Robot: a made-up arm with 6 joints. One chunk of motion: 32 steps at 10 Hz.
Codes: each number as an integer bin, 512 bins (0 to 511) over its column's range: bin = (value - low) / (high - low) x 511, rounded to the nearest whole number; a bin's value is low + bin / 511 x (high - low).
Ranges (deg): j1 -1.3..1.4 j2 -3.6..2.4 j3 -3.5..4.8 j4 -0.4..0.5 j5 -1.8..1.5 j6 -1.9..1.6
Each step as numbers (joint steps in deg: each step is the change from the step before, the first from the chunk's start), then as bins.
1 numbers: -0.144 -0.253 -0.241 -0.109 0.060 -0.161
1 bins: 219 285 201 165 288 254
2 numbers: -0.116 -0.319 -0.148 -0.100 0.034 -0.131
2 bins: 224 279 206 170 284 258
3 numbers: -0.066 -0.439 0.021 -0.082 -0.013 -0.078
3 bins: 234 269 217 181 277 266
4 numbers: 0.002 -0.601 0.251 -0.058 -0.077 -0.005
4 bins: 246 255 231 194 267 277
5 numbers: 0.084 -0.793 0.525 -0.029 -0.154 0.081
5 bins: 262 239 248 211 255 289
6 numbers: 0.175 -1.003 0.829 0.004 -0.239 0.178
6 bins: 279 221 267 229 242 303
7 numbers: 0.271 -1.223 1.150 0.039 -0.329 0.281
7 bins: 297 202 286 249 228 318
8 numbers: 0.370 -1.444 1.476 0.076 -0.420 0.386
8 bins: 316 184 306 270 214 334
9 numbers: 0.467 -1.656 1.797 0.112 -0.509 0.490
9 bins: 334 166 326 291 200 349
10 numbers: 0.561 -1.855 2.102 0.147 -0.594 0.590
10 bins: 352 149 345 311 187 364
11 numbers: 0.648 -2.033 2.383 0.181 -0.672 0.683
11 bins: 369 133 362 330 175 377
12 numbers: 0.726 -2.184 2.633 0.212 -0.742 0.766
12 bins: 383 121 378 347 164 389
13 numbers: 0.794 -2.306 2.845 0.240 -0.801 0.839
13 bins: 396 110 391 363 155 400
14 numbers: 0.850 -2.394 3.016 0.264 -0.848 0.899
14 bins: 407 103 401 377 147 409
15 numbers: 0.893 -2.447 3.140 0.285 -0.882 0.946
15 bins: 415 98 409 389 142 416
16 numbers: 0.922 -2.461 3.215 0.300 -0.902 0.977
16 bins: 421 97 413 397 139 420
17 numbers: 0.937 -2.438 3.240 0.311 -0.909 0.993
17 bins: 423 99 415 404 138 422
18 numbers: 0.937 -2.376 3.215 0.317 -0.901 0.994
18 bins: 423 104 413 407 139 423
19 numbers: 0.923 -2.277 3.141 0.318 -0.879 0.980
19 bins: 421 113 409 408 143 420
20 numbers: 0.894 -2.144 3.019 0.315 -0.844 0.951
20 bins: 415 124 401 406 148 416
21 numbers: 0.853 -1.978 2.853 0.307 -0.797 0.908
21 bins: 407 138 391 401 155 410
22 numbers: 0.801 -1.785 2.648 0.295 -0.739 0.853
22 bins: 398 155 379 395 164 402
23 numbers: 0.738 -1.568 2.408 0.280 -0.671 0.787
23 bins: 386 173 364 386 175 392
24 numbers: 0.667 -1.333 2.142 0.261 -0.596 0.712
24 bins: 372 193 347 375 186 381
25 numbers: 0.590 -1.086 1.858 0.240 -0.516 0.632
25 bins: 358 214 330 363 199 370
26 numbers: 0.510 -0.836 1.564 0.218 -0.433 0.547
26 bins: 343 235 312 351 212 357
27 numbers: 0.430 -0.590 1.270 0.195 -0.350 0.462
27 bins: 327 256 294 338 225 345
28 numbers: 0.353 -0.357 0.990 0.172 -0.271 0.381
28 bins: 313 276 276 325 237 333
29 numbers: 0.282 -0.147 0.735 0.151 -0.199 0.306
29 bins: 299 294 261 313 248 322
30 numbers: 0.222 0.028 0.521 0.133 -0.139 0.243
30 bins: 288 309 248 303 257 313
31 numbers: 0.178 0.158 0.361 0.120 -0.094 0.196
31 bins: 280 320 238 295 264 306
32 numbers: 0.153 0.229 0.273 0.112 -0.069 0.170
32 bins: 275 326 232 291 268 302
